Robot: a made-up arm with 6 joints.
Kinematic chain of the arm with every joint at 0, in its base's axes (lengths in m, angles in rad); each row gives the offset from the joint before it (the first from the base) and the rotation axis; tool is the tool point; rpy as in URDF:
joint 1: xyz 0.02 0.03 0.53 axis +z
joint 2: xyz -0.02 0 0.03 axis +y
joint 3: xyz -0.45 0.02 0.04 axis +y
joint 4: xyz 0.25 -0.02 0.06 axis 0.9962 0 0.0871
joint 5: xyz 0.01 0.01 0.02 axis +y
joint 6: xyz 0.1 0.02 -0.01 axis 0.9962 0 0.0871
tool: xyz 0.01 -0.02 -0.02 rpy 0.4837 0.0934 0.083
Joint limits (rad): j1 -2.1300..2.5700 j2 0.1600..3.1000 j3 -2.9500..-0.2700 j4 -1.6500..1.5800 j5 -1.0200..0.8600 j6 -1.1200..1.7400
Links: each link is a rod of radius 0.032 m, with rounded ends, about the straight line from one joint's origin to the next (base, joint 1, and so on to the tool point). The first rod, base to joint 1, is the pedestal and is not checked.
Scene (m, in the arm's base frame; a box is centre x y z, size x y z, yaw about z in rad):
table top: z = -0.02
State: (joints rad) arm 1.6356 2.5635 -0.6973 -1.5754 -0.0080 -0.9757
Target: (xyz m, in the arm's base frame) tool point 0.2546 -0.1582 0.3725
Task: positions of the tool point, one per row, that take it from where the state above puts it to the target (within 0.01 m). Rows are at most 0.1 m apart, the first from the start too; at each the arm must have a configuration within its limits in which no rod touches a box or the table.
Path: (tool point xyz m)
1: 0.0884 0.3544 0.3940
2: 0.1761 0.3163 0.3889
3: 0.2481 0.2556 0.3845
4: 0.2991 0.1782 0.3808
5: 0.3256 0.0908 0.3779
6: 0.3261 0.0008 0.3755
7: 0.3016 -0.0844 0.3737
8: 0.2546 -0.1582 0.3725

